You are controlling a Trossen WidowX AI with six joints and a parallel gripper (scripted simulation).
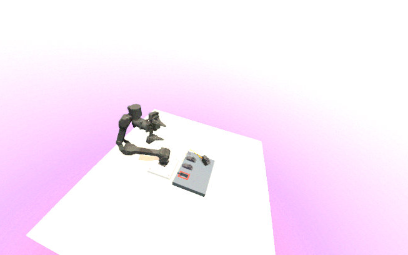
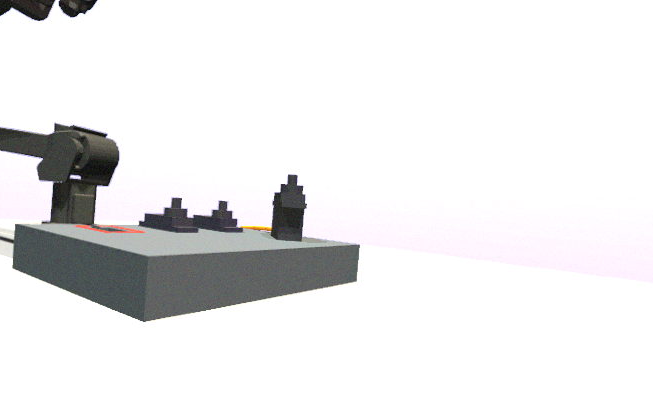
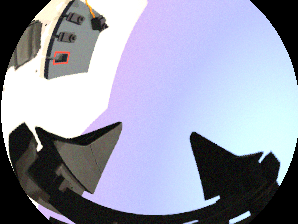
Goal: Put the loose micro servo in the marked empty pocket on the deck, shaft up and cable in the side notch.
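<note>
My gripper tip is 390 mm above the grey deck, 240 mm short of it and 110 mm to the right of it.
</note>
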